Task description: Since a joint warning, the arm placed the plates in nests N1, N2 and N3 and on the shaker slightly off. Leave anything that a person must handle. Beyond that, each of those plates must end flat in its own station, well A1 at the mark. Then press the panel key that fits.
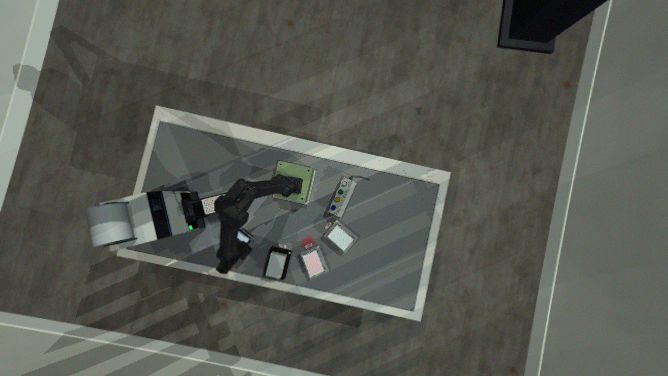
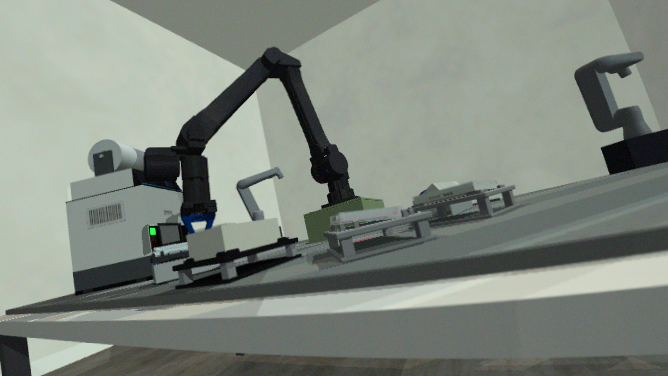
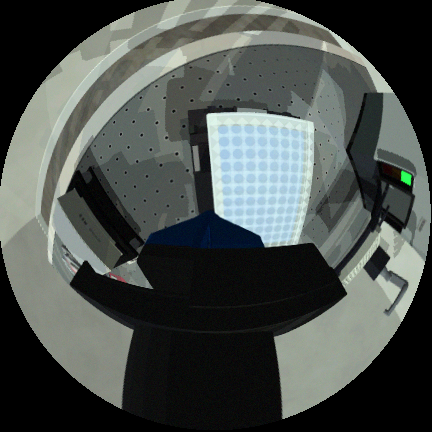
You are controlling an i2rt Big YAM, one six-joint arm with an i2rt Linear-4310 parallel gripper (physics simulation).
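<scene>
A white well plate (image 3: 259, 181) (image 1: 244, 236) with pale blue wells lies on a dark nest (image 3: 198, 120) near the table's front edge. My gripper (image 3: 209, 216) (image 2: 197, 227) is shut, with nothing between its blue fingers, and its tips are at the plate's near edge. To the right stand a black station holding a tall grey-white plate (image 1: 276, 262) (image 2: 233, 238), a nest with a pink plate (image 1: 311, 262) and a red tag (image 1: 306, 242), and a nest with a white plate (image 1: 341, 237). The key panel (image 1: 341, 196) has green, yellow and blue keys.
A grey instrument (image 1: 139, 217) (image 2: 116, 224) with a green light (image 3: 406, 177) stands at the table's left end, close to the gripper. The arm's base sits on a green block (image 1: 306, 184) (image 2: 343, 217). The table's front edge (image 1: 196, 267) is just beyond the plate.
</scene>
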